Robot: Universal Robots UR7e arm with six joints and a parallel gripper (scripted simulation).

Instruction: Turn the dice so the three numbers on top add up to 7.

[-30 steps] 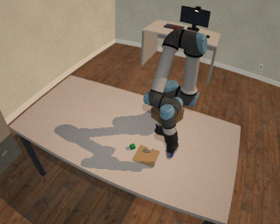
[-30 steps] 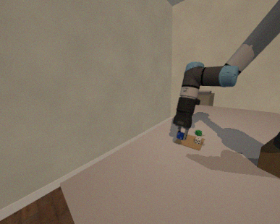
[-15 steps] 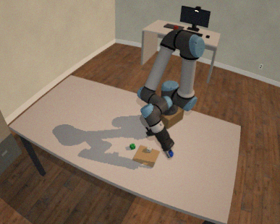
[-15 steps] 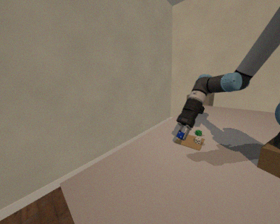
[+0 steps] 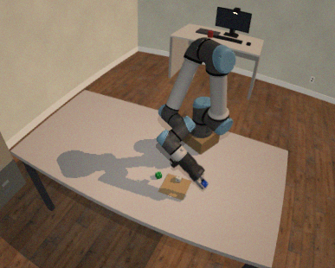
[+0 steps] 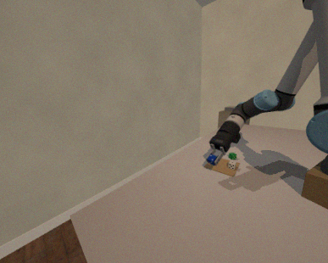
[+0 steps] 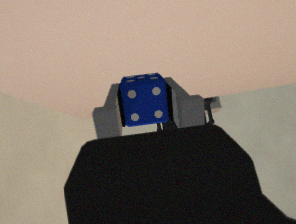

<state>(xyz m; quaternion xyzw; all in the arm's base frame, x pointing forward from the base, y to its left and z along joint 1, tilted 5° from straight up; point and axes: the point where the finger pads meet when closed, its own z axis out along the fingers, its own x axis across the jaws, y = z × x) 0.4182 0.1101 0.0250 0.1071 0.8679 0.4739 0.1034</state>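
My hand is 14 cm to the left of the tan mat, 10 cm above it and 1 cm past it. From my hand the other things lie so: white die (14 cm to the right, 8 cm below, 6 cm behind); blue die (right at my hand); green die (25 cm to the right, 9 cm below, 5 cm behind).
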